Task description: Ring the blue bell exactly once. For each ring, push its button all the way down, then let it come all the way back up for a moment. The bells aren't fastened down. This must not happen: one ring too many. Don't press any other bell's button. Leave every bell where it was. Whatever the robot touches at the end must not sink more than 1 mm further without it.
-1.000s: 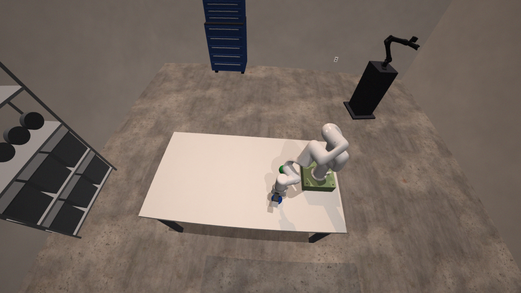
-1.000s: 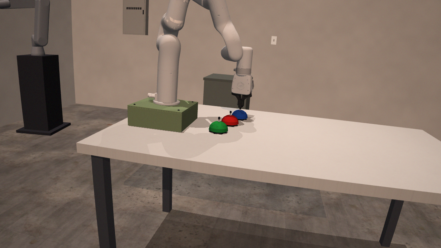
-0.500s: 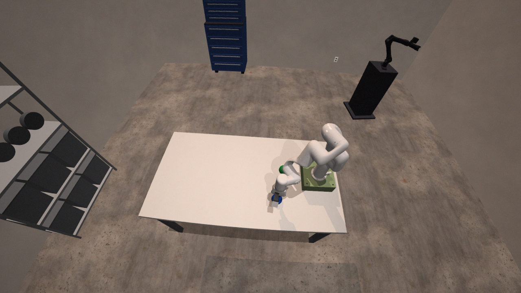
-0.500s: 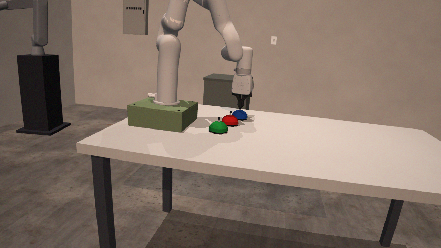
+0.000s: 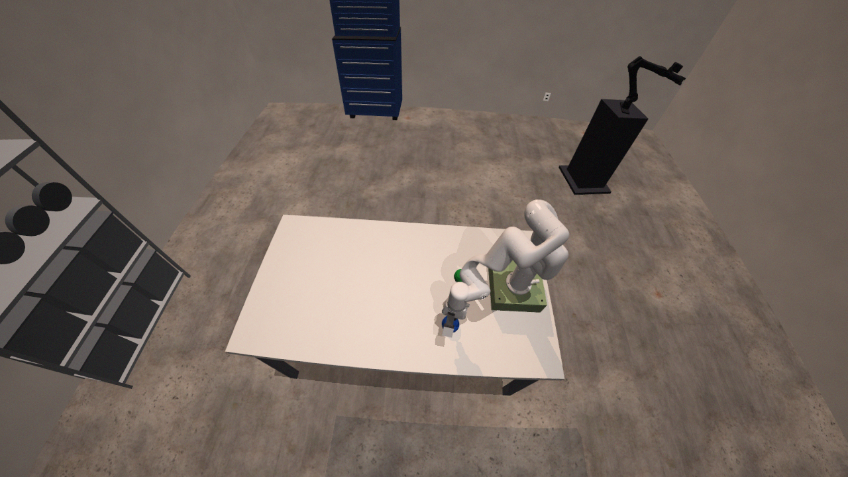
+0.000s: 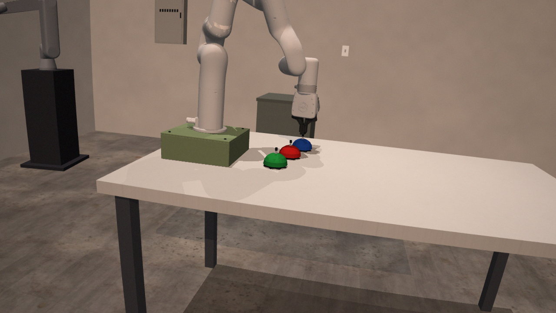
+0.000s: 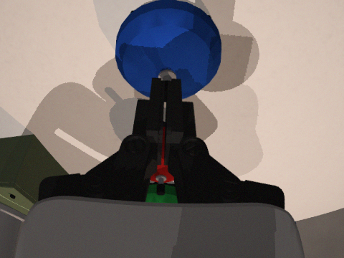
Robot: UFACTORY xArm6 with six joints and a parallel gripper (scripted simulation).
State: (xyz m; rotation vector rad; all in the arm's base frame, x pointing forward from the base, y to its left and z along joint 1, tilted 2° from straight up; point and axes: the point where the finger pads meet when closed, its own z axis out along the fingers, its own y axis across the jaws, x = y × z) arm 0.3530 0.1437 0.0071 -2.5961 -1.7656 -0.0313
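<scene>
My hand is 50 mm above the blue bell. From my hand the other things lie so: red bell: 50 mm behind, 120 mm to the right, 50 mm below; green bell: 100 mm behind, 250 mm to the right, 50 mm below.
</scene>
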